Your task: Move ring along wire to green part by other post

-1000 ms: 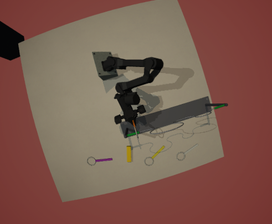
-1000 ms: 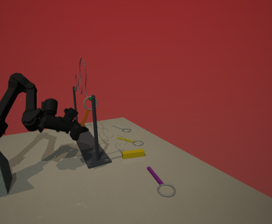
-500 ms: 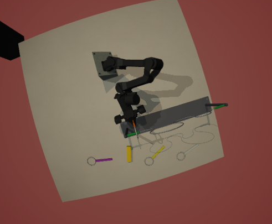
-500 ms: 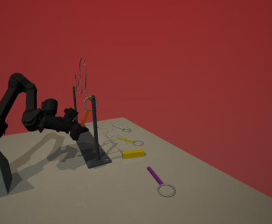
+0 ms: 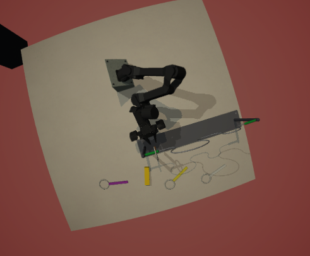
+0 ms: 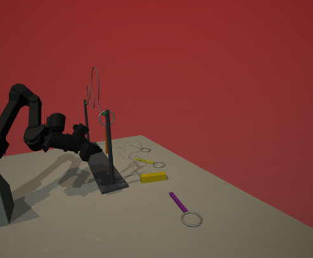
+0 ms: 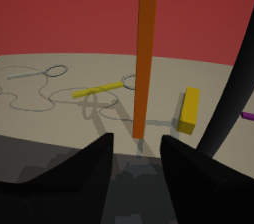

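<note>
My gripper tip is now 80 mm below the orange-handled ring and 30 mm short of it. Also, from my gripper tip: purple-handled ring: 320 mm to the right, 190 mm ahead, 150 mm below; then yellow-handled ring: 270 mm ahead, 150 mm below, 70 mm to the left; then yellow block: 200 mm ahead, 140 mm below, 90 mm to the right.
</note>
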